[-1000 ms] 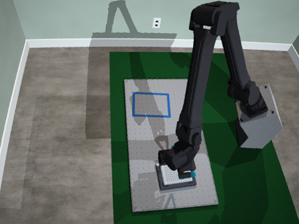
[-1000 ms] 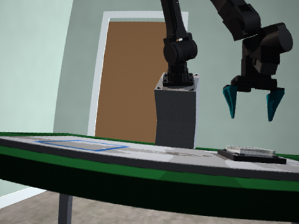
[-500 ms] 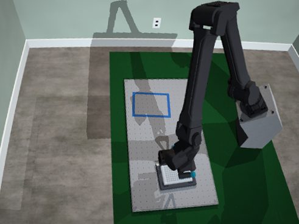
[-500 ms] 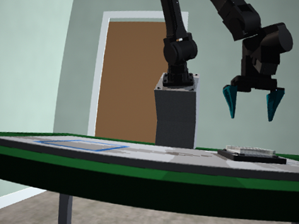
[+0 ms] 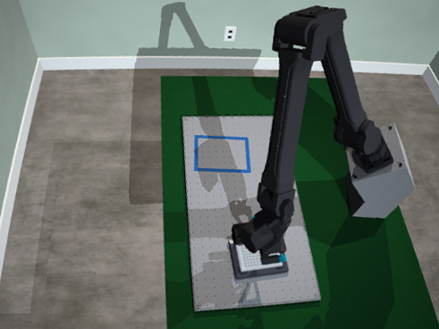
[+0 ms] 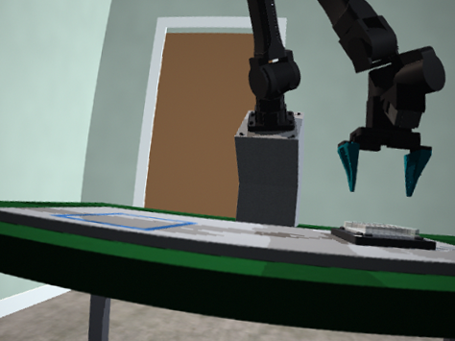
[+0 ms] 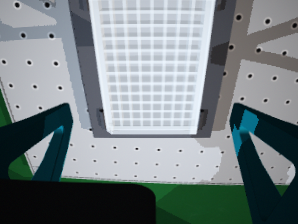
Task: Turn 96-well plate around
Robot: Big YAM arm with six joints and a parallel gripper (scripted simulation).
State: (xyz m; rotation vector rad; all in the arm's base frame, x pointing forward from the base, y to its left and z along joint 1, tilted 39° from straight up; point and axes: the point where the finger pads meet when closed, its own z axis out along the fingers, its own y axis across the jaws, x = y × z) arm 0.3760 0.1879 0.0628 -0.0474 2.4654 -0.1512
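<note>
My hand is 70 mm above the 96-well plate. From my hand the other things lie so: plate nest N1 (80 mm below); A1 label (80 mm ahead, 50 mm to the right, 70 mm below).
</note>
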